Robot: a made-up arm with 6 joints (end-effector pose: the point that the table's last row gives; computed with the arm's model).
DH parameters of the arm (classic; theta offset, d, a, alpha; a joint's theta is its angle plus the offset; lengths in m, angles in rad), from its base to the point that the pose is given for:
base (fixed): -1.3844 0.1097 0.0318 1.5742
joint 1: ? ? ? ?
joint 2: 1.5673 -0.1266 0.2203 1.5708
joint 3: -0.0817 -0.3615 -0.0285 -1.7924
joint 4: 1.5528 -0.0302 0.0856 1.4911
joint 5: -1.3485 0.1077 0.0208 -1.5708
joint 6: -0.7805 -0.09 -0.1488 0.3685
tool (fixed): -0.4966 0.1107 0 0
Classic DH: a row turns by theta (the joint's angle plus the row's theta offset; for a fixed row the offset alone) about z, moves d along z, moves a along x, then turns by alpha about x.
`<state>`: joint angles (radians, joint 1 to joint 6).
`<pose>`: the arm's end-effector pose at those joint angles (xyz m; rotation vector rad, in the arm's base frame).
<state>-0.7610 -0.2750 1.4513 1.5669 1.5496 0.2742</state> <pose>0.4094 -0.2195 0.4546 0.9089 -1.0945 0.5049</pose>
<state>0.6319 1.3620 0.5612 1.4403 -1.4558 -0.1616</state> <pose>-0.4167 0.2725 0.1091 -0.4356 -2.5561 -1.1429</pose>
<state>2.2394 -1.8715 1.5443 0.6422 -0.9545 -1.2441</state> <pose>0.3354 -0.3155 0.1520 1.6396 0.4876 0.6709</pose>
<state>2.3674 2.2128 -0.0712 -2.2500 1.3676 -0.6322</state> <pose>-0.3942 -0.2139 -0.1089 -0.2662 -0.5043 0.0947</pose>
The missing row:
joint 1: -1.5702 0.0327 -0.0979 -1.3844
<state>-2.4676 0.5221 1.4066 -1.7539 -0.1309 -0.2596</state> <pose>0.0248 -0.3912 -0.2475 -1.2747 -1.4392 -0.4985</pose>
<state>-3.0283 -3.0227 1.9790 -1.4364 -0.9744 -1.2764</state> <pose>-0.2415 -0.1620 0.4413 -1.5682 -0.0537 0.7520</pose>
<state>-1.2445 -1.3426 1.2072 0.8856 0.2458 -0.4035</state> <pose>0.4139 0.0464 0.2313 0.7478 0.9582 -0.3030</pose>
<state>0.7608 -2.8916 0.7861 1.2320 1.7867 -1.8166</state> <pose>0.0916 -0.0731 -0.2881 -0.0284 0.5785 -2.9758</pose>
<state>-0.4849 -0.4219 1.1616 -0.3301 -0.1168 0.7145</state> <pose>0.3511 -0.2388 0.4268 0.9441 1.0033 -0.1735</pose>
